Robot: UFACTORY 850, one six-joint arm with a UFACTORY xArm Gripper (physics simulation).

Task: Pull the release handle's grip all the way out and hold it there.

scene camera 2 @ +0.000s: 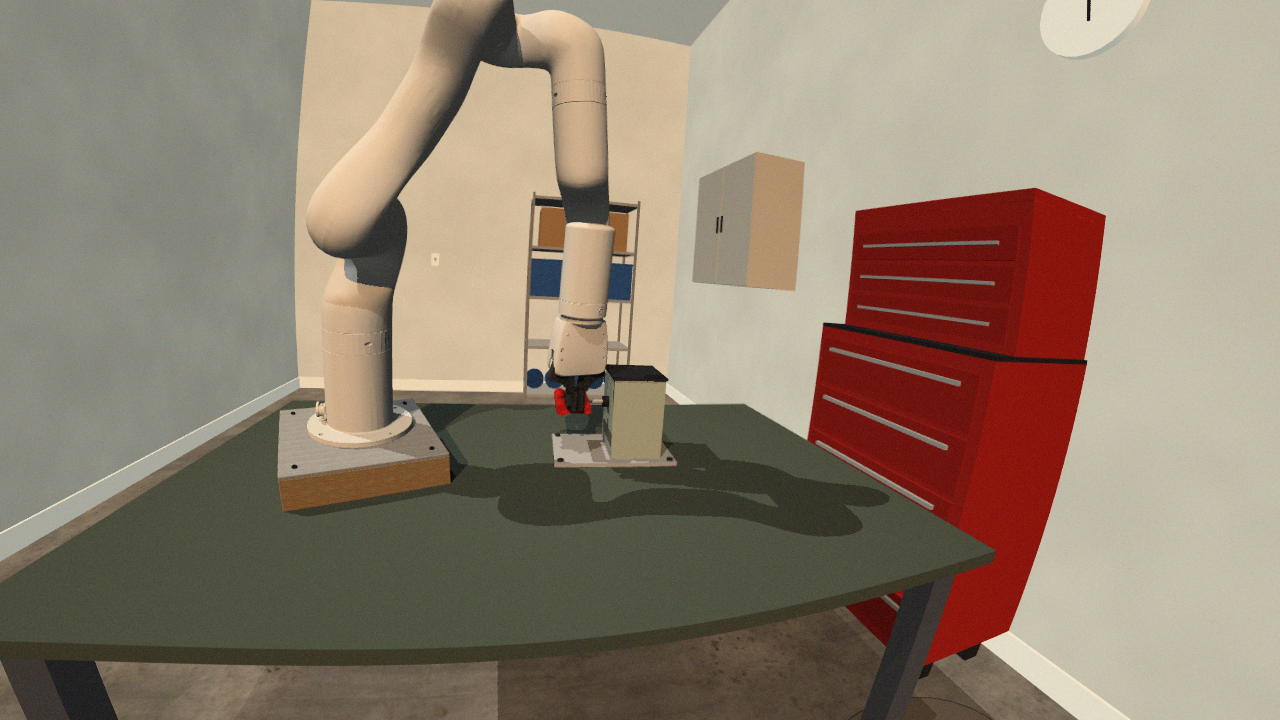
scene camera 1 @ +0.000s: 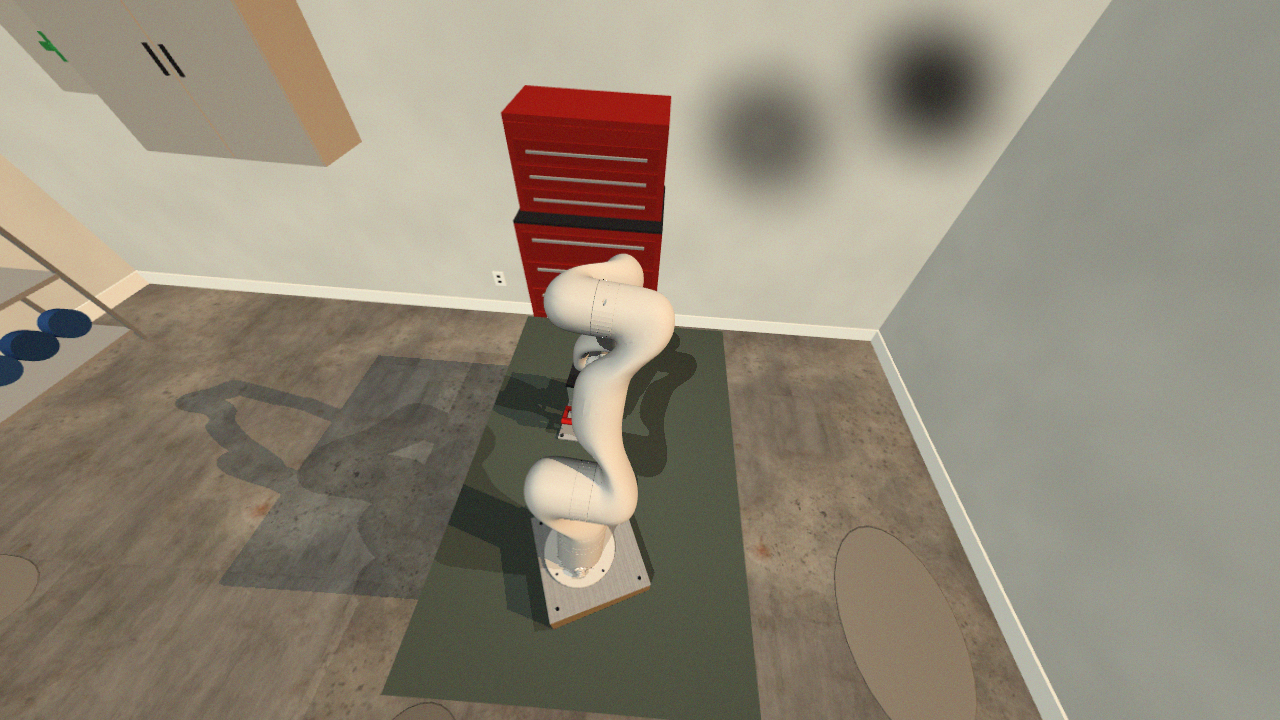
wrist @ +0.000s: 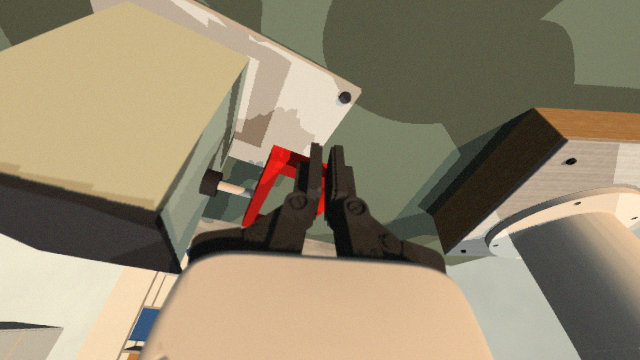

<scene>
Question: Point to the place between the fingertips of my gripper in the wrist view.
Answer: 323, 160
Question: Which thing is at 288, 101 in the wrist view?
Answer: A pale base plate.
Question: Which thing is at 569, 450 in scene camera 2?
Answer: A pale base plate.
</scene>
